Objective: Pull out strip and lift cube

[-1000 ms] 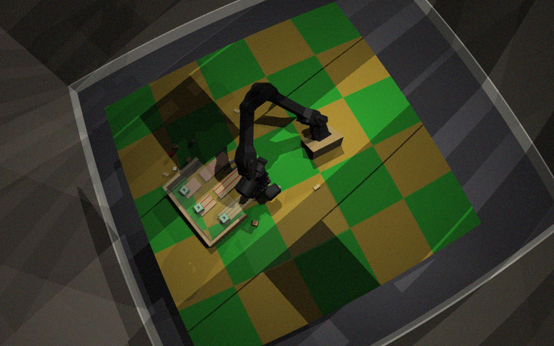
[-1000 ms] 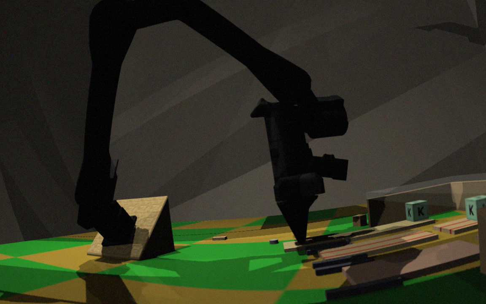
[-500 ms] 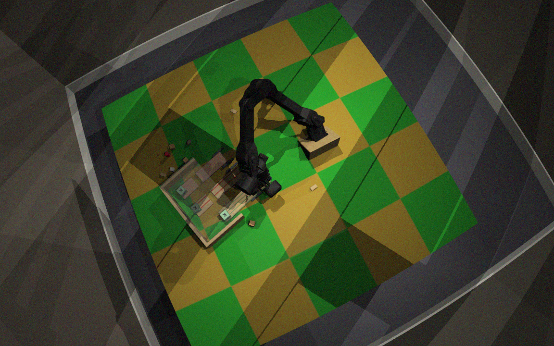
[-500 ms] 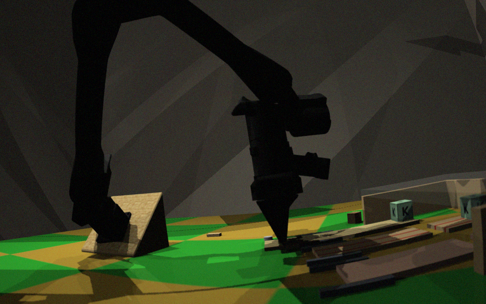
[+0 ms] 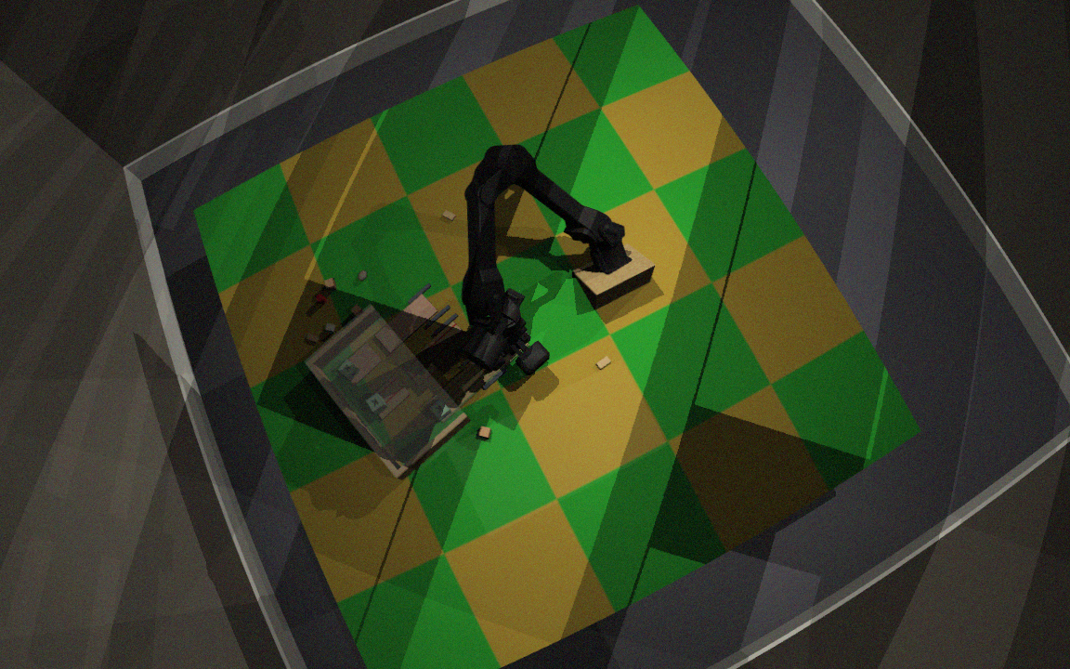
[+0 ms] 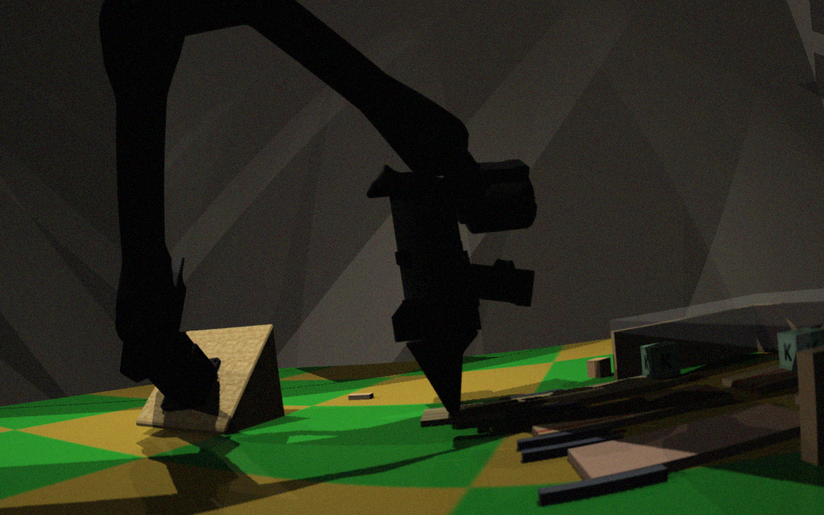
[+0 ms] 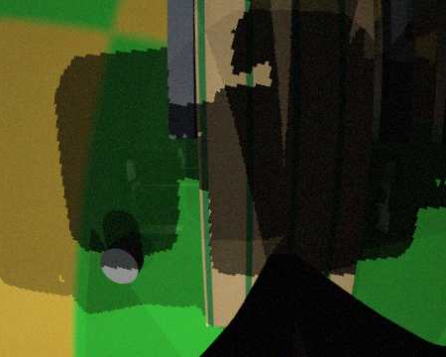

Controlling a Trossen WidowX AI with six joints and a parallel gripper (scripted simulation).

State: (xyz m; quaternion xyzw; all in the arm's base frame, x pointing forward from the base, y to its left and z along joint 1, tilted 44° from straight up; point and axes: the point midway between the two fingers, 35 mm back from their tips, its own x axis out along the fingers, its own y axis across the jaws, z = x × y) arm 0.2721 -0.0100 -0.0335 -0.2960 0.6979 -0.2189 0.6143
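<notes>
Right now my gripper tip is 60 mm to the right of the grey disc and 10 mm past it.
</notes>
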